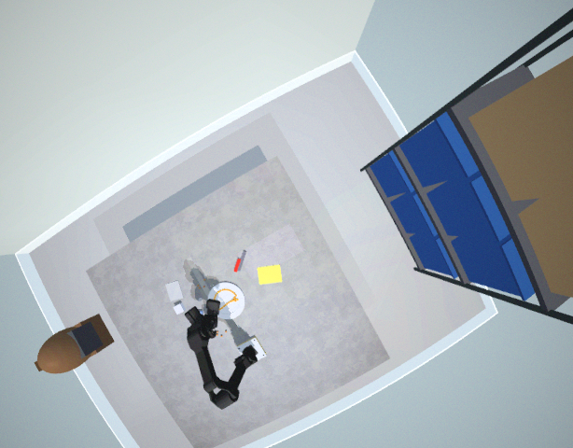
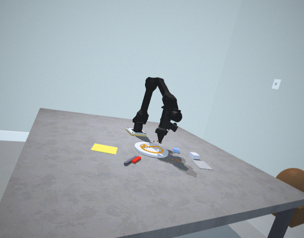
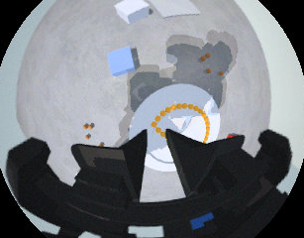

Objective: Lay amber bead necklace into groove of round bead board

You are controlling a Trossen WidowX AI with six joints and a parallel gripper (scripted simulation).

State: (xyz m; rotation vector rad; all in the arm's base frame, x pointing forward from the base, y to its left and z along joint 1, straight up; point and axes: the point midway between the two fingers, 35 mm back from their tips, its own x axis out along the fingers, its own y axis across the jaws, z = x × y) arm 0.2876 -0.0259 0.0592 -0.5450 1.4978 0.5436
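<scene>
Now: gripper tip 6 cm to the left of the round white bead board, 3 cm above it and 1 cm short of it. Also, from my gripper tip: white block: 17 cm to the left, 14 cm ahead, 3 cm below; then blue block: 11 cm to the left, 5 cm ahead, 3 cm below; then grey sheet: 23 cm ahead, 13 cm to the left, 4 cm below.
</scene>
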